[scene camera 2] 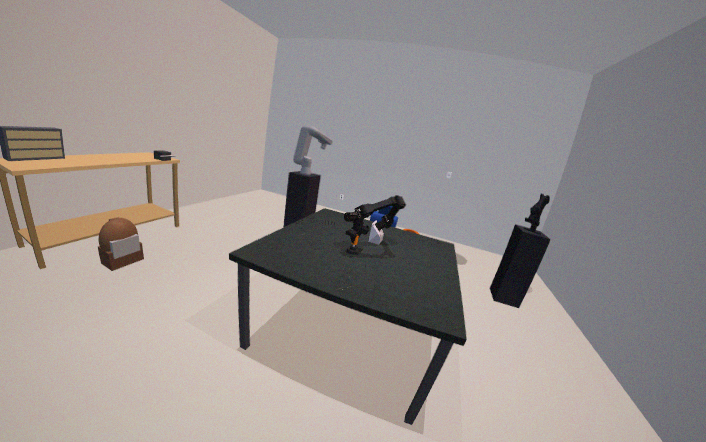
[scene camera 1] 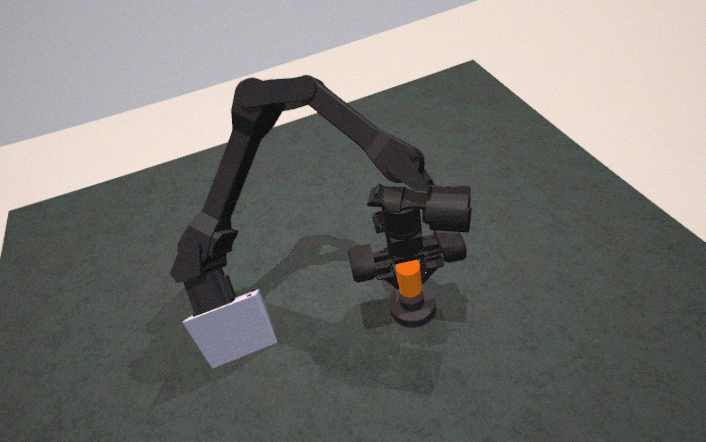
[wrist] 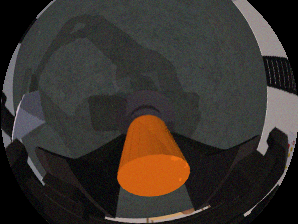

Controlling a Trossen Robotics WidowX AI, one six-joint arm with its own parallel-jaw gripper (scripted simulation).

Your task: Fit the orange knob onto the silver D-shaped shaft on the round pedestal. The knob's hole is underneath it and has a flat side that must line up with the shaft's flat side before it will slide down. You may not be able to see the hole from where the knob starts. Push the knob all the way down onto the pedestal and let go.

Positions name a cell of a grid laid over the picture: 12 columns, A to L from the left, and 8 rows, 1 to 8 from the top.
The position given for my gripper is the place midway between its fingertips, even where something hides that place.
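There is an orange knob (scene camera 1: G5), and I see the knob (wrist: G6) in my wrist view too. A pedestal (scene camera 1: G6) is here as well, and the wrist view gives me that same pedestal (wrist: F4). As for my own gripper (scene camera 1: G6), it is visible to both the scene camera and the wrist view, where I find the gripper (wrist: F5).
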